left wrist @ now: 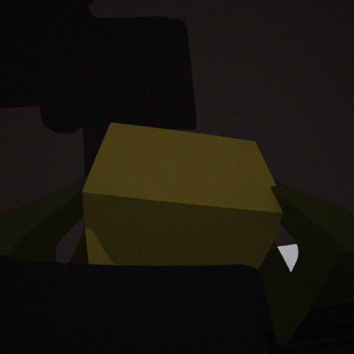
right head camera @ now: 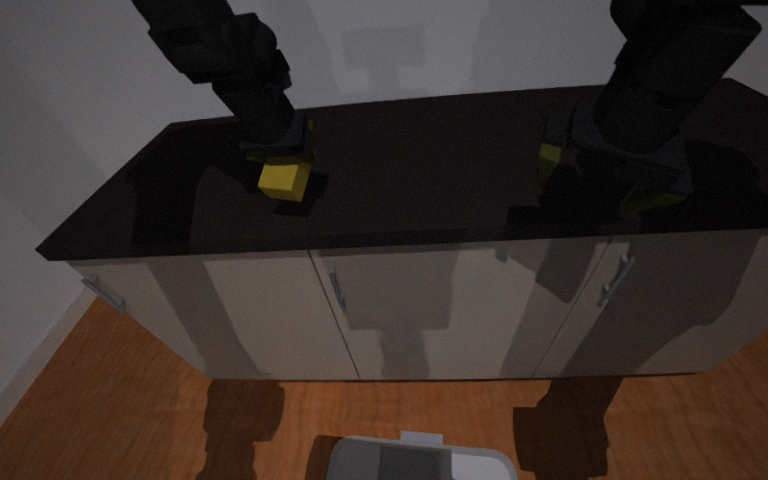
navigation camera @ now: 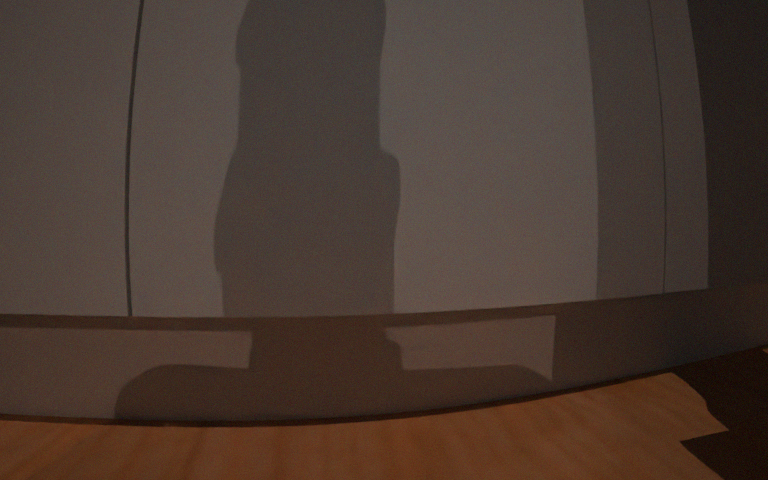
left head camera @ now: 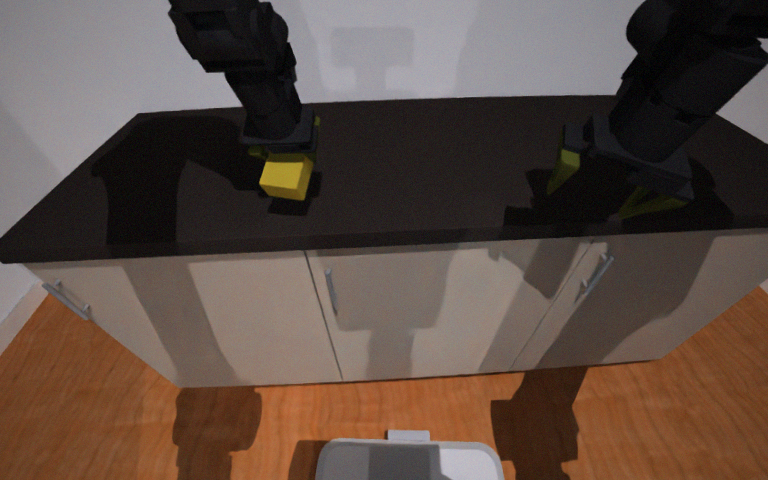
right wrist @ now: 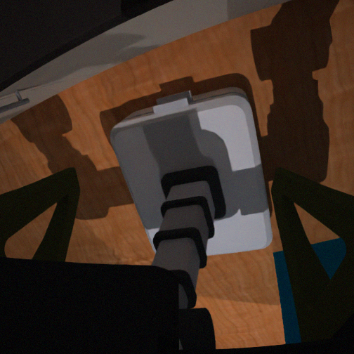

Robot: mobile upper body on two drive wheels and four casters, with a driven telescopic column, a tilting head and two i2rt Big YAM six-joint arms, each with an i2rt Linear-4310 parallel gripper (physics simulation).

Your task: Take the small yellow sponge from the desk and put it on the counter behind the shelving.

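Frame: origin at the left arm's base, x ahead, y left, z up, level; millimetres.
Where they show: left gripper, fingertip midpoint: [right head camera: 296, 162] [left head camera: 297, 160]; right gripper, fingertip midpoint: [right head camera: 577, 200] [left head camera: 583, 203].
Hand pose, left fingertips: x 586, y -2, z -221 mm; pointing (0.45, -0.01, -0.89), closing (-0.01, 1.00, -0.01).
After its pixels a point has its place.
The small yellow sponge [left head camera: 285, 177] @(x 513, y -3, z -208 mm) [right head camera: 284, 178] @(x 515, y -8, z -207 mm) [left wrist: 180, 175] is a bright block at the left of both head views and large in the left wrist view. My left gripper [left head camera: 287, 158] @(x 586, y -2, z -221 mm) [right head camera: 283, 160] @(x 586, y -2, z -221 mm) is shut on it and holds it above the dark counter [left head camera: 407, 169] @(x 714, y -203, z -323 mm) [right head camera: 407, 169] @(x 712, y -192, z -323 mm), with a shadow on the top below it. My right gripper [left head camera: 594, 186] [right head camera: 586, 181] @(x 424, y -424, z -183 mm) [right wrist: 175, 178] is open and empty, over the right part of the counter near its front edge. The desk and the shelving do not show.
Pale cabinet doors [left head camera: 396, 305] @(x 535, y -183, z -602 mm) [right head camera: 407, 300] @(x 536, y -191, z -579 mm) [navigation camera: 481, 169] @(x 548, y -331, z -940 mm) with grey handles stand under the counter, close in front of my base [left head camera: 464, 461] @(x 268, y -378, z -974 mm) [right wrist: 235, 140]. A pale wall [left head camera: 509, 50] @(x 1156, y -510, z -192 mm) rises behind the counter. A blue patch [right wrist: 290, 300] shows at the lower right of the right wrist view.
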